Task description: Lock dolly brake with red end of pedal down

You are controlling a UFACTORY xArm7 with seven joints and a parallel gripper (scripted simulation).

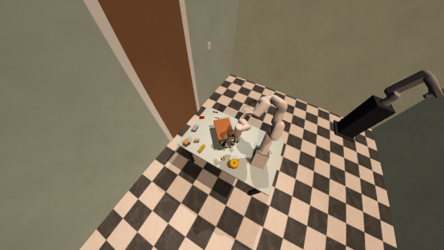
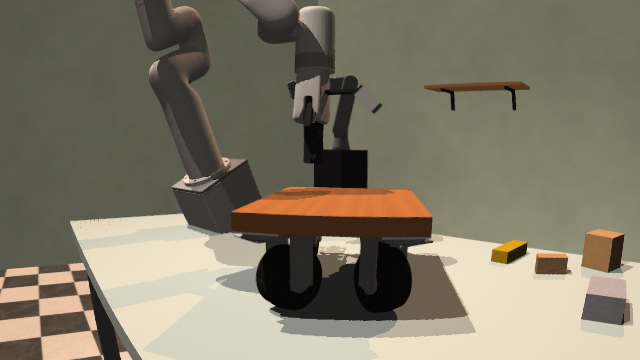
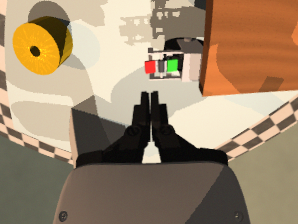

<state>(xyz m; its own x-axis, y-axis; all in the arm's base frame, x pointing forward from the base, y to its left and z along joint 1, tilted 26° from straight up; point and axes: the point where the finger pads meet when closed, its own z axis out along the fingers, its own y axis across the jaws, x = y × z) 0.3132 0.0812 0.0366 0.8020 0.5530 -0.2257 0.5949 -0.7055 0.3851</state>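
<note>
The brake pedal lies 100 mm below my hand, 10 mm to the right of it and 10 mm ahead of it. Round my hand: lilac block (560 mm ahead, 160 mm below, 10 mm to the right); yellow disc (180 mm to the left, 150 mm below, 90 mm behind); cube (520 mm ahead, 220 mm to the left, 150 mm below).
</note>
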